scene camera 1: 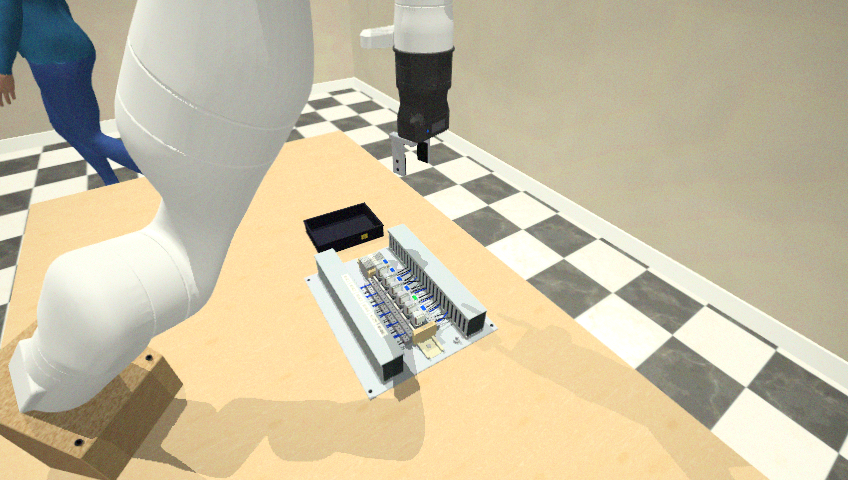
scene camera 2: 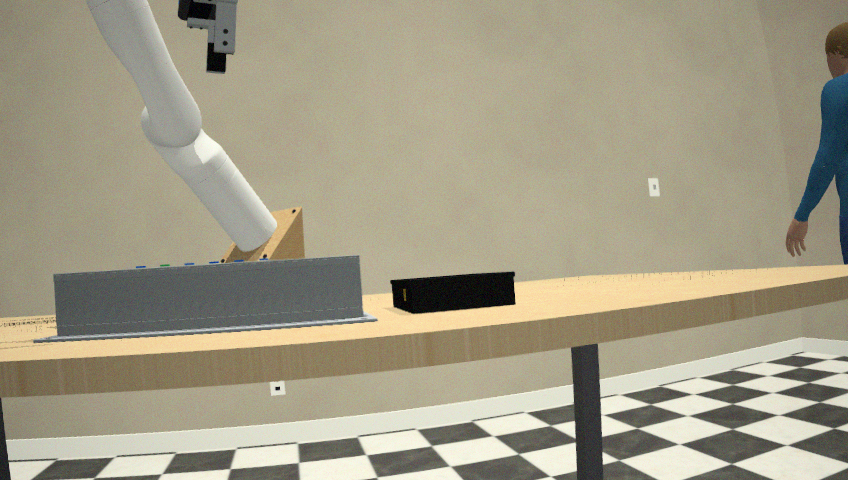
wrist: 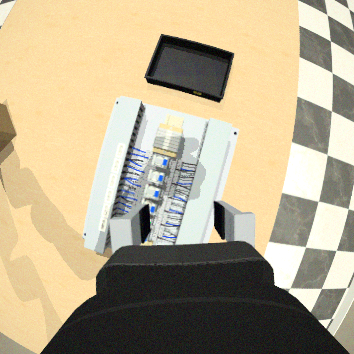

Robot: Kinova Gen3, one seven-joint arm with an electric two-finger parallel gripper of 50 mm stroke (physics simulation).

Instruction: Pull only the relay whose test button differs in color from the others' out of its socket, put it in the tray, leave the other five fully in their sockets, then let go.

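The relay with the green test button sits in the relay row, second from the end away from the tray; in the wrist view it is hidden by my gripper. The other relays have blue buttons, among them the end relay and the relay nearest the tray. All appear seated. The black tray stands beyond the panel's end and looks empty. My gripper is open and empty, pointing down, high above the table and the panel.
Two tall grey wire ducts flank the relay row on the base plate. Blue and dark wires run close beside the relays. A tan end block stands beside the last relay. A person is in the background.
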